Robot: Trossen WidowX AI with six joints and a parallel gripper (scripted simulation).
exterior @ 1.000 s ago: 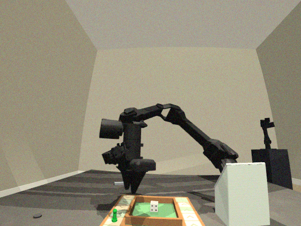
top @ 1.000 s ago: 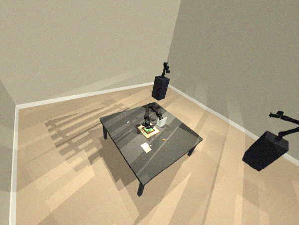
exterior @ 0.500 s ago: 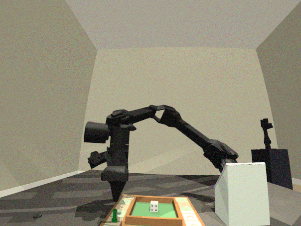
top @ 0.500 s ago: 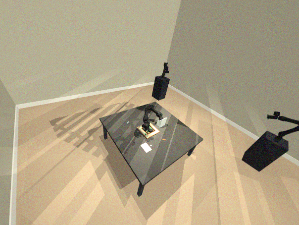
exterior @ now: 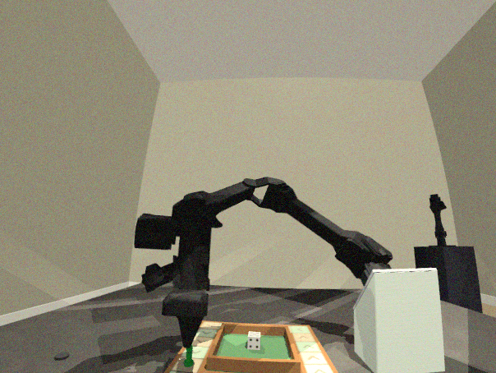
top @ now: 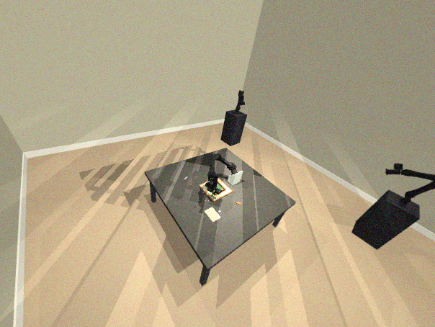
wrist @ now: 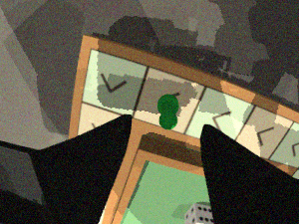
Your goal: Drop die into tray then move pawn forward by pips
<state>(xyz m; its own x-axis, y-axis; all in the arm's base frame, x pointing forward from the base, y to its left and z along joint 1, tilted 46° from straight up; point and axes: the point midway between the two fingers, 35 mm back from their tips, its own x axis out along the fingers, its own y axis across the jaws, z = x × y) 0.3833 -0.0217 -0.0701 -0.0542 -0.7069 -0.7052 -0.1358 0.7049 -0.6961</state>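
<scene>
Now: the green pawn 2 cm below my gripper tip. Also, from my gripper tip: white die 12 cm behind, 7 cm to the right, 3 cm below; dark disc 23 cm ahead, 5 cm below; white sheet 15 cm ahead, 18 cm to the left, 5 cm below.
</scene>
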